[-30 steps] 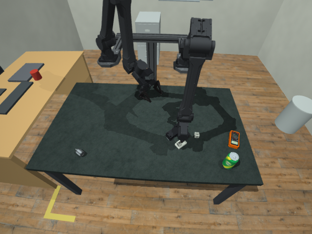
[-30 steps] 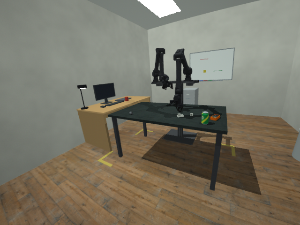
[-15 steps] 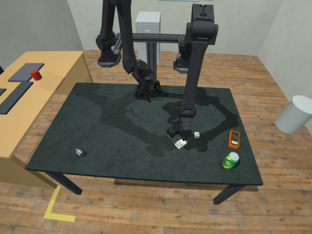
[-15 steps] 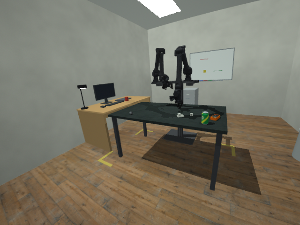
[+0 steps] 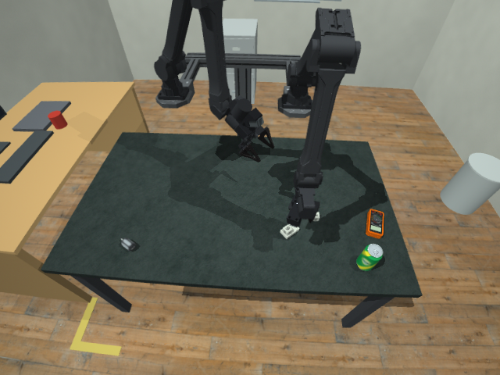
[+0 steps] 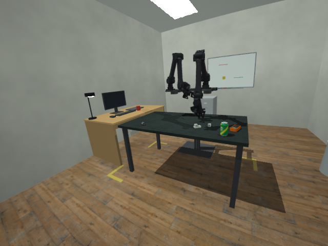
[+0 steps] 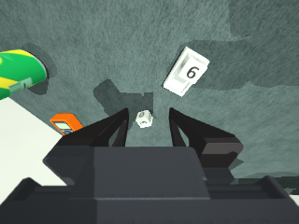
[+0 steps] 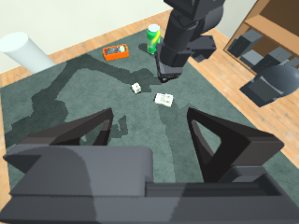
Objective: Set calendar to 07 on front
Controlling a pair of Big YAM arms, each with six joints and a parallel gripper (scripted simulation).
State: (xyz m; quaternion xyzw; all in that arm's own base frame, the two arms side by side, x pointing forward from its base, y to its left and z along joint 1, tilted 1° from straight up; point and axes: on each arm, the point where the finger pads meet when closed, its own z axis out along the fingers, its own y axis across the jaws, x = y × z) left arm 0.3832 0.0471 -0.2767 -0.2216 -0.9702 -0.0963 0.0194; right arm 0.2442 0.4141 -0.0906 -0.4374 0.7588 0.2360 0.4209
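Now: left hand 6 cm to the left of the white number cube and 9 cm above it.
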